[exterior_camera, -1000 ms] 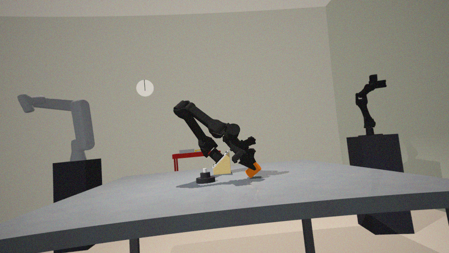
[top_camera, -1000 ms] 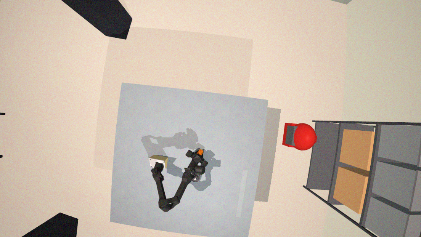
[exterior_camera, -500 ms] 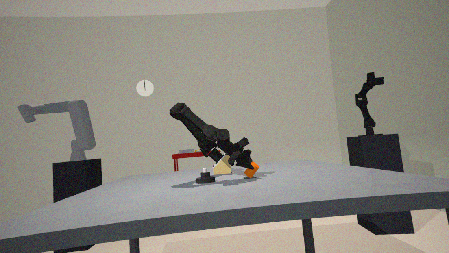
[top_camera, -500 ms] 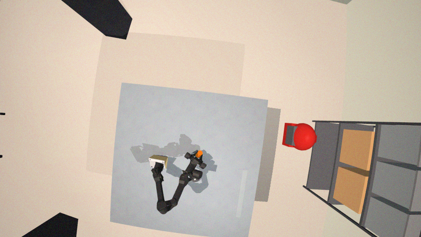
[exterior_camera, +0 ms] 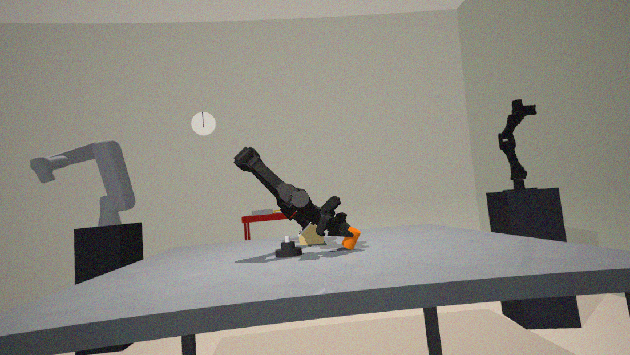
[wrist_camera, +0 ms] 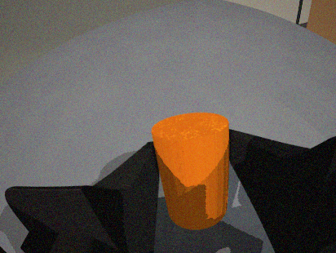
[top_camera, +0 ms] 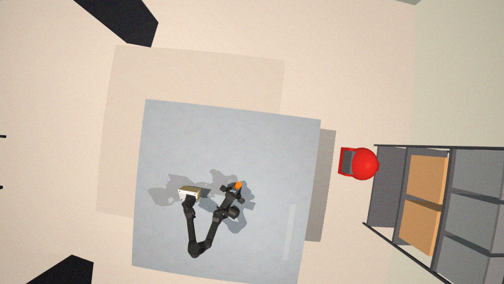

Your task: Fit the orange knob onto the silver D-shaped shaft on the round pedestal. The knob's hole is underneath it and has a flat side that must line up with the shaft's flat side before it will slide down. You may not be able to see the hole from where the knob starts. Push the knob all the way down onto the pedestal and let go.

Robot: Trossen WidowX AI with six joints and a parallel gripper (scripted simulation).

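Now: the orange knob 10 mm to the right of my gripper tip. From my gripper tip the other things lie so: round black pedestal: 10 mm ahead, 220 mm to the right, 10 mm below.
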